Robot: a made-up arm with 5 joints.
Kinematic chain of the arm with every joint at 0, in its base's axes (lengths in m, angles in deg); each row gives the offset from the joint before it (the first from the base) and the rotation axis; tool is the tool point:
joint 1: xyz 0 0 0.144 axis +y
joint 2: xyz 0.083 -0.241 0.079 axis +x
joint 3: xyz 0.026 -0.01 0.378 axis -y
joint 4: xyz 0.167 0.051 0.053 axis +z
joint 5: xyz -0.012 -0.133 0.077 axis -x
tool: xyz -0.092 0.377 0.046
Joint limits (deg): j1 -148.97..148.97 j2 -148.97..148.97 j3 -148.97..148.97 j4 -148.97..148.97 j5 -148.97..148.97
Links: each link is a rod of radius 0.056 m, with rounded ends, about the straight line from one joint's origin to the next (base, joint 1, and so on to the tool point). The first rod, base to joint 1, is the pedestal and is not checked.
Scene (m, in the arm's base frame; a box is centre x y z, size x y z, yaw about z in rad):
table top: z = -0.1
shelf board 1: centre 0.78 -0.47 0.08 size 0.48 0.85 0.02 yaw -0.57
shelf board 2: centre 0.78 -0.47 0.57 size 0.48 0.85 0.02 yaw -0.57
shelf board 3: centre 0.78 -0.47 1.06 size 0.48 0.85 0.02 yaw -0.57
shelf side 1: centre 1.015 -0.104 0.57 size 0.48 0.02 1 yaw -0.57
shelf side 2: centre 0.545 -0.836 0.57 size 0.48 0.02 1 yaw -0.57
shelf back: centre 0.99 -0.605 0.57 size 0.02 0.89 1 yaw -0.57
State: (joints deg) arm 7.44 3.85 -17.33 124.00 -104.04
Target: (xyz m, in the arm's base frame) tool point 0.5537 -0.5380 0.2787
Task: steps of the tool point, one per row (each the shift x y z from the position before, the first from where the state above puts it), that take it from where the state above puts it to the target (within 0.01 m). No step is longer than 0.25 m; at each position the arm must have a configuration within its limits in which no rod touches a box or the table.
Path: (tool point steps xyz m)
1: -0.1137 0.0847 0.0176
2: -0.1153 0.0621 -0.0177
3: -0.0047 -0.0679 -0.1241
4: -0.0351 -0.0862 -0.1447
5: -0.0711 -0.0991 -0.1514
6: -0.1062 -0.1060 -0.1417
7: 0.0488 -0.0382 0.0194
8: 0.0551 -0.0368 0.0073
9: 0.0588 -0.0347 -0.0063
10: 0.0591 -0.0324 -0.0204

